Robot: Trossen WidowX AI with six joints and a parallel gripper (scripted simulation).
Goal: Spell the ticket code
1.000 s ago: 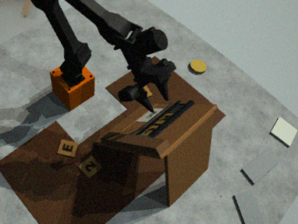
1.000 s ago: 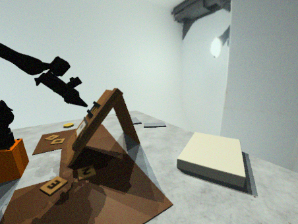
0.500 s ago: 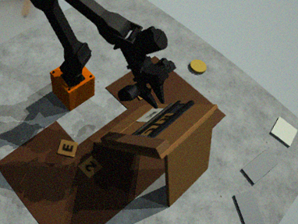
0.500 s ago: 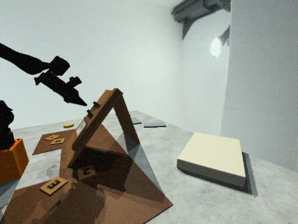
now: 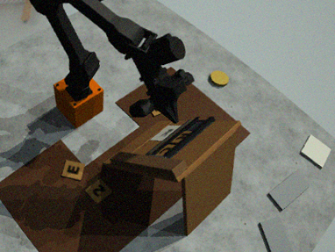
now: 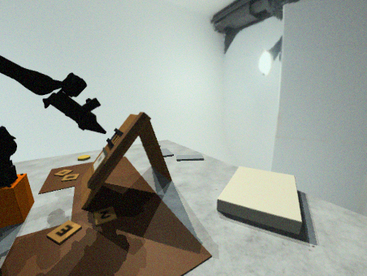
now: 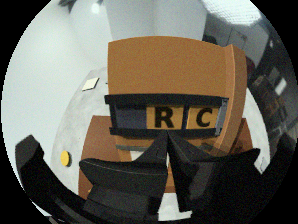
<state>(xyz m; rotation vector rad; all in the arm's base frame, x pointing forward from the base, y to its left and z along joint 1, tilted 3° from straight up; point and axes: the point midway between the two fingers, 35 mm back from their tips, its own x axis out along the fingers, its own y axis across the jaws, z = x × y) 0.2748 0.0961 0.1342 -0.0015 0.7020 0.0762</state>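
The letter tile is 30 mm below my gripper tip and 30 mm ahead of it. Also, from my gripper tip: yellow disc (390 mm to the left, 190 mm below, 130 mm behind); white ticket (110 mm below, 30 mm behind, 20 mm to the left); cream plate (460 mm to the left, 320 mm ahead, 200 mm below).
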